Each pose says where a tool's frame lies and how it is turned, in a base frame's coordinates. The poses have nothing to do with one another.
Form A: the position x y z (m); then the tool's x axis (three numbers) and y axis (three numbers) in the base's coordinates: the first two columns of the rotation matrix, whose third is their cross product.
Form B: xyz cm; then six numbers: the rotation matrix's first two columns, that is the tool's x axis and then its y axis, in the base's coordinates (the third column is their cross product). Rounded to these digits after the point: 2 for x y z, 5 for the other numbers.
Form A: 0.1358, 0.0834, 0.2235, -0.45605, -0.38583, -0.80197, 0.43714, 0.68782, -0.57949
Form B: 13.58, 8.34, 22.35, -0.45605, -0.38583, -0.80197, 0.43714, 0.68782, -0.57949
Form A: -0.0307, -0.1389, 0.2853, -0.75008, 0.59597, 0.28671, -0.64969, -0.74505, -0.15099
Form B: -3.07, -13.89, 28.53, -0.75008, 0.59597, 0.28671, -0.64969, -0.74505, -0.15099
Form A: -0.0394, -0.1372, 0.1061, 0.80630, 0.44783, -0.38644, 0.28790, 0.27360, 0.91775
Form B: -3.94, -13.72, 10.61, 0.80630, 0.44783, -0.38644, 0.28790, 0.27360, 0.91775
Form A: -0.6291, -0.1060, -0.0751, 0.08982, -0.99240, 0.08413, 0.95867, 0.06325, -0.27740
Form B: -62.91, -10.60, -7.51, 0.08982, -0.99240, 0.08413, 0.95867, 0.06325, -0.27740
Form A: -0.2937, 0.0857, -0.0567, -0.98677, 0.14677, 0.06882, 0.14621, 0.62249, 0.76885
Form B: -29.37, 8.57, -5.67, -0.98677, 0.14677, 0.06882, 0.14621, 0.62249, 0.76885
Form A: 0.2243, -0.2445, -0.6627, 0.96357, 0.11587, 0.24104, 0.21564, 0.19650, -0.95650
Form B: 22.43, -24.45, -66.27, 0.96357, 0.11587, 0.24104, 0.21564, 0.19650, -0.95650
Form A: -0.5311, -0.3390, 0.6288, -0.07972, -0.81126, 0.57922, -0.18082, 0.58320, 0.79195
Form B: -53.11, -33.90, 62.88, -0.07972, -0.81126, 0.57922, -0.18082, 0.58320, 0.79195
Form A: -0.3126, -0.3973, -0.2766, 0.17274, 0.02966, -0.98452, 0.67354, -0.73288, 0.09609
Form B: -31.26, -39.73, -27.66, 0.17274, 0.02966, -0.98452, 0.67354, -0.73288, 0.09609
